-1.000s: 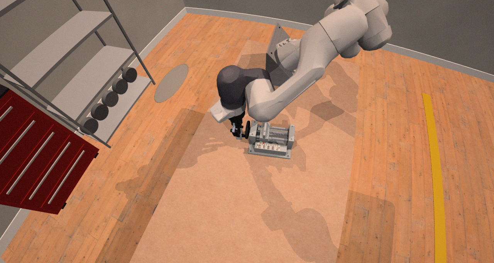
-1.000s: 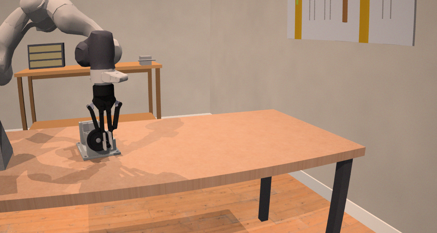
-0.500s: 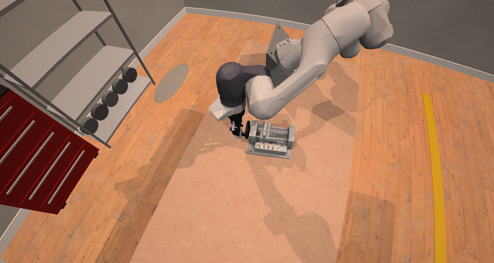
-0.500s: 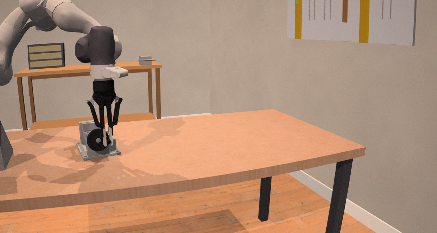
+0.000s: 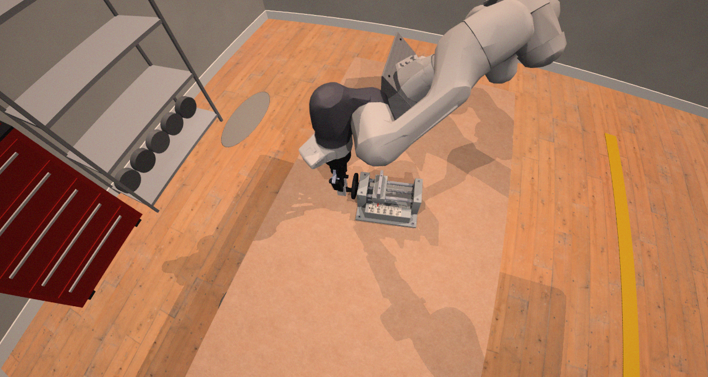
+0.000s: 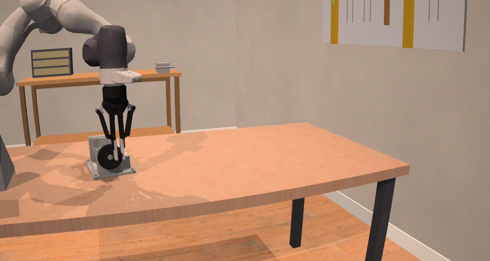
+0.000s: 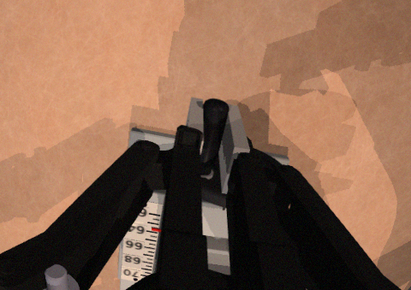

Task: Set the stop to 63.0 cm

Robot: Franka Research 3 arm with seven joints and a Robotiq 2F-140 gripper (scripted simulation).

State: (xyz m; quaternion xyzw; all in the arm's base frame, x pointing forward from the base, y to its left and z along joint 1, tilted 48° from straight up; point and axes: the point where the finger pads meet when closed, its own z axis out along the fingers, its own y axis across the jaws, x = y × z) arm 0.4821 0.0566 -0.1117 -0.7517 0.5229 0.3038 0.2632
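Now: the sliding stop 4 cm behind my hand, 11 cm to the left of it and 2 cm below it. Round my hand: black handwheel 1 cm behind, 2 cm to the left, 2 cm below.
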